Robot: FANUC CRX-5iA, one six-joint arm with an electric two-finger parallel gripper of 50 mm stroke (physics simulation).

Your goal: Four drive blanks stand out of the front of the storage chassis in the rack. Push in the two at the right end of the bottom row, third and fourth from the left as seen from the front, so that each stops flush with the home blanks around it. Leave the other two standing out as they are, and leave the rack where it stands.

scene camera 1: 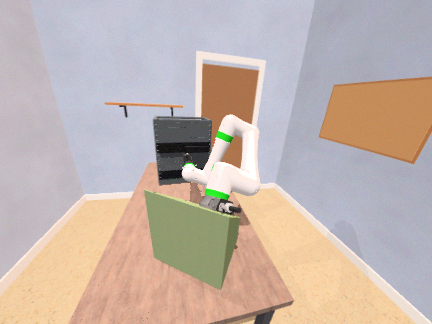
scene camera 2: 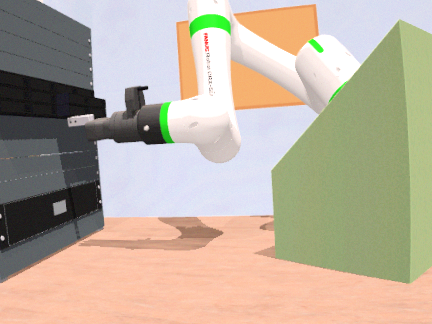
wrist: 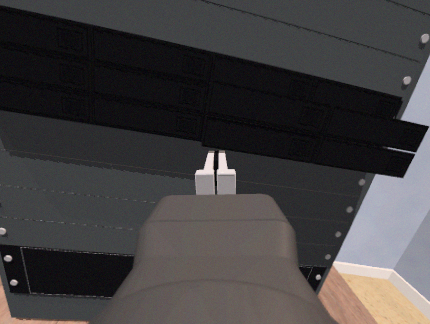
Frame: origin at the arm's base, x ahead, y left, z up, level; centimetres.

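Where they show: gripper, fingertip midpoint: [scene camera 2: 69, 121] [wrist: 216, 161]; arm's base, origin of the base link: [scene camera 1: 212, 209].
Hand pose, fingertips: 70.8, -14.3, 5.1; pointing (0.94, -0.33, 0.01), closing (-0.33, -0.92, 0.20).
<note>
Each offset is from my fingertips to the top centre of the thing, as dx, dy, dz. "*": to the spot under its first point. Level surfaces: height alone.
The rack {* +4.6, +3.4, +20.1} [scene camera 1: 181, 131] [scene camera 2: 40, 45] [wrist: 280, 210] holds the black storage chassis {* +5.6, +13.5, +6.3} [scene camera 1: 170, 147] [scene camera 2: 30, 95] [wrist: 145, 80]. In the wrist view, the bottom row's third blank {+3.9, -4.7, +4.2} [wrist: 252, 140] and fourth blank {+1.2, -15.3, +4.2} [wrist: 365, 156] stand out, as do the third blank {+3.8, -4.6, +7.0} [wrist: 265, 107] and fourth blank {+1.2, -15.3, +7.0} [wrist: 377, 127] above them. Their right ends project past the rack's side. The third bottom blank shows a small step against its left neighbour; its exact depth is unclear. My gripper [scene camera 1: 188, 156] [scene camera 2: 70, 121] [wrist: 216, 161] is shut and empty. Its tips appear just below that blank's left end; contact cannot be told.
A green slanted block [scene camera 1: 190, 237] [scene camera 2: 350, 175] stands on the wooden table {dz -32.0} [scene camera 1: 120, 265] [scene camera 2: 175, 295], in front of the robot's base in scene camera 1. A black panel {+4.7, +0.8, -16.6} [scene camera 2: 30, 217] [wrist: 75, 272] with screws is low in the rack. A wall shelf [scene camera 1: 145, 105] is behind the rack.
</note>
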